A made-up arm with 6 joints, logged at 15 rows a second.
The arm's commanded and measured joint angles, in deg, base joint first. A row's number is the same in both.
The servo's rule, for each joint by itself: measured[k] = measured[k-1] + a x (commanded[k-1-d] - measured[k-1]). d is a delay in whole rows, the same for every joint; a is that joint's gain. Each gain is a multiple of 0.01, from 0.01 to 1. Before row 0 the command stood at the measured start. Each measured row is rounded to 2 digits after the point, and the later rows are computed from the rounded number. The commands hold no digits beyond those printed.
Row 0, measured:
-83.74, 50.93, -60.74, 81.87, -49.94, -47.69
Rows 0 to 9, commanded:
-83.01, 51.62, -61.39, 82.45, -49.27, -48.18
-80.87, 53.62, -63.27, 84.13, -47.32, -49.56
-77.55, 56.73, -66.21, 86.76, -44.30, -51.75
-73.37, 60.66, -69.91, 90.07, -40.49, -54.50
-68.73, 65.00, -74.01, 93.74, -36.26, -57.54
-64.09, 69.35, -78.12, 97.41, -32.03, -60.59
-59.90, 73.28, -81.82, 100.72, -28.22, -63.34
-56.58, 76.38, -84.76, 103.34, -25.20, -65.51
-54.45, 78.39, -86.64, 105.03, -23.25, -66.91
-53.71, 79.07, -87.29, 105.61, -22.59, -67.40
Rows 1 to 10, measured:
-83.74, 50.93, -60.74, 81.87, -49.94, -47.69
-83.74, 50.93, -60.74, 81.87, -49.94, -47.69
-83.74, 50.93, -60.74, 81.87, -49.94, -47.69
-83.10, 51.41, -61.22, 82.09, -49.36, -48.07
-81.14, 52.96, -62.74, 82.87, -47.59, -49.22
-77.98, 55.60, -65.31, 84.35, -44.73, -51.17
-73.92, 59.14, -68.71, 86.52, -41.04, -53.73
-69.35, 63.24, -72.63, 89.26, -36.88, -56.66
-64.72, 67.52, -76.69, 92.36, -32.66, -59.69
-60.48, 71.55, -80.49, 95.54, -28.80, -62.50
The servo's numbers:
d 3
a 0.88 0.70 0.74 0.38 0.87 0.77

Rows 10 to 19, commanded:
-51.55, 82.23, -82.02, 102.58, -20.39, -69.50
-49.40, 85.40, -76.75, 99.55, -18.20, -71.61
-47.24, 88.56, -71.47, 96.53, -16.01, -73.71
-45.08, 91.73, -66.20, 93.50, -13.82, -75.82
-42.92, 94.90, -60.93, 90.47, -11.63, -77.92
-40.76, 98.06, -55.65, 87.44, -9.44, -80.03
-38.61, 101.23, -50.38, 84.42, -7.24, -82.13
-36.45, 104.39, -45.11, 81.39, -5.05, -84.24
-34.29, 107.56, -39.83, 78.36, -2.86, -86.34
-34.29, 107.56, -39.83, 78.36, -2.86, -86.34
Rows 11 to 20, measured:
-57.05, 74.93, -83.65, 98.50, -25.67, -64.82
-54.76, 77.35, -85.86, 100.98, -23.56, -66.43
-53.84, 78.55, -86.92, 102.74, -22.72, -67.18
-51.82, 81.13, -83.29, 102.68, -20.69, -68.97
-49.69, 84.12, -78.45, 101.49, -18.52, -71.00
-47.53, 87.23, -73.28, 99.61, -16.34, -73.09
-45.37, 90.38, -68.04, 97.29, -14.15, -75.19
-43.21, 93.54, -62.78, 94.70, -11.96, -77.29
-41.05, 96.70, -57.50, 91.94, -9.77, -79.40
-38.90, 99.87, -52.23, 89.08, -7.57, -81.50

